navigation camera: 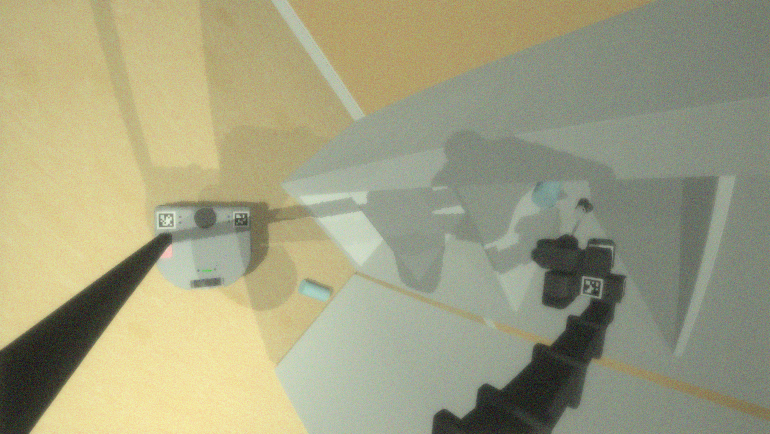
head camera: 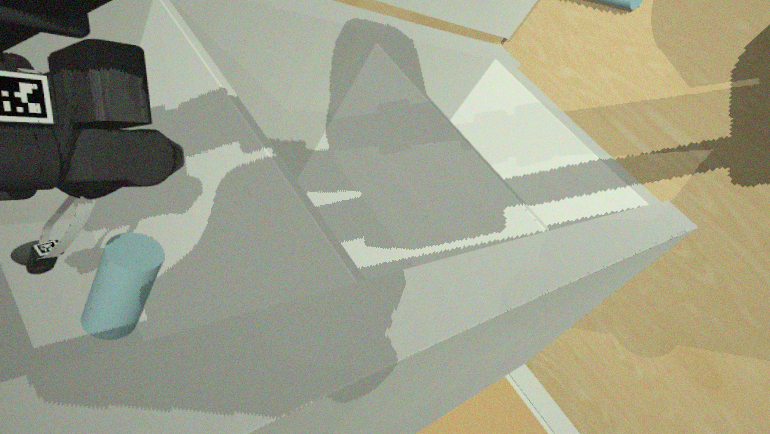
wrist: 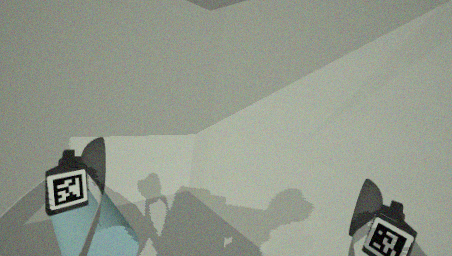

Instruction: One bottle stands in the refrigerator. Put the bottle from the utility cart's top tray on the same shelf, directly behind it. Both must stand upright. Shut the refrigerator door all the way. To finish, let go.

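Places are measured from the robot's base along level axes (x up, y back, z right), in centimetres.
Pixels of known places: gripper, fingertip midpoint: [navigation camera: 583,244] [wrist: 229,178]; robot's base, origin of the base link: [navigation camera: 204,217].
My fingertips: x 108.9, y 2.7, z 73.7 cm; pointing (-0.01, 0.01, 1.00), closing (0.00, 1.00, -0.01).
Observation:
Ahead of a thing's pixels: the offset from my fingertips to its top centre.
A teal bottle {dx -8.6, dy -16.4, dz +8.5 cm} [head camera: 122,285] [navigation camera: 547,194] [wrist: 112,227] stands on a shelf inside the pale grey refrigerator [head camera: 533,285] [navigation camera: 377,134]; it looks upright. The refrigerator's interior is exposed. My gripper [wrist: 229,178] is open, with its fingers wide apart and no bottle between them. In the wrist view the left finger overlaps the bottle; the right finger is well clear of it. In the head view one fingertip shows to the left of the bottle and the other is hidden. A second teal bottle {dx -101.9, dy +34.4, dz -25.2 cm} [head camera: 628,4] [navigation camera: 315,289] lies on its side on the floor. The utility cart does not show.
My base [navigation camera: 204,248] is on the wooden floor, near the fallen bottle. A pale panel [head camera: 463,13] [navigation camera: 388,350] is beside the refrigerator; I cannot tell for certain if it is the door. My arm [navigation camera: 539,388] reaches over it. Refrigerator walls surround the gripper closely.

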